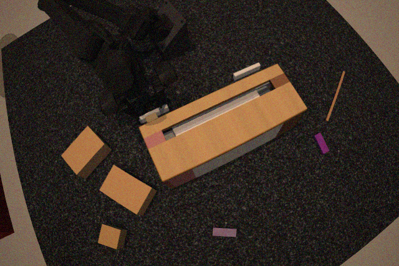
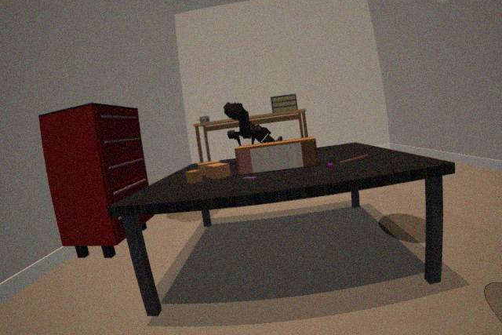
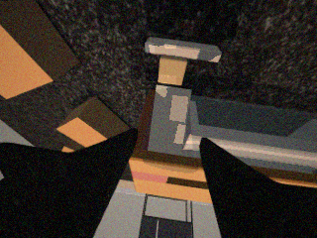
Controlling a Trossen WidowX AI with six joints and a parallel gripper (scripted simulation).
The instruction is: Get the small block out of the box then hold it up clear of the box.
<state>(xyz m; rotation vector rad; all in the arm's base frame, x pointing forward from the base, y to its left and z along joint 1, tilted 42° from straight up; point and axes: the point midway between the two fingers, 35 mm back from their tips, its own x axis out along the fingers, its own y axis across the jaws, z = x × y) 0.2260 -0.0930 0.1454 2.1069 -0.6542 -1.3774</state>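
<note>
My gripper tip is 100 mm above the tan block and 20 mm past it. Also, from my gripper tip: thin orange stick (500 mm to the left, 220 mm ahead, 110 mm below); then box (150 mm to the left, 80 mm ahead, 50 mm below).
</note>
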